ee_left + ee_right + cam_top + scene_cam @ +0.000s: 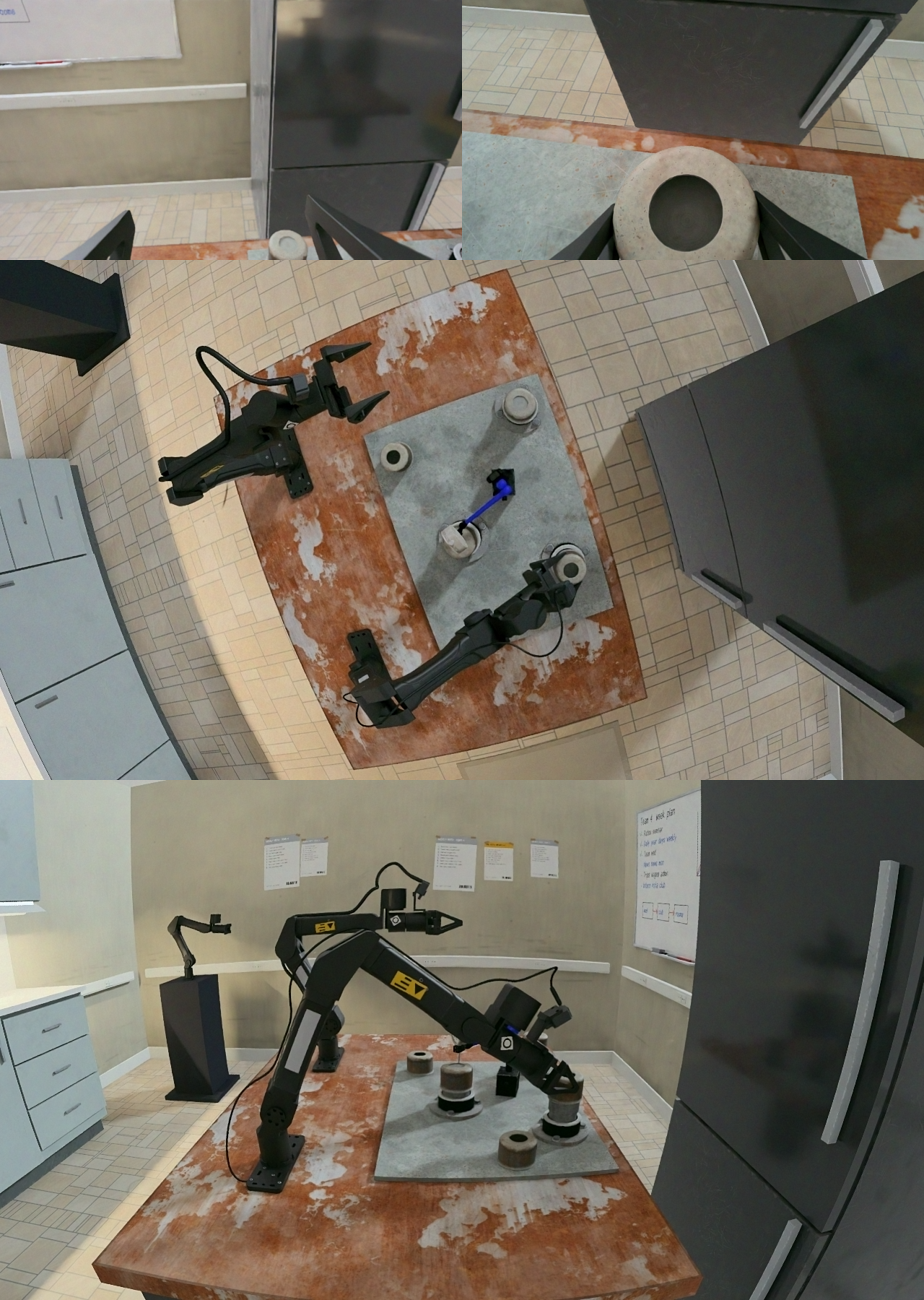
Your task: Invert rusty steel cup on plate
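Now: the grey plate 14 cm behind my right hand, 15 cm to the left of it and 12 cm below it.
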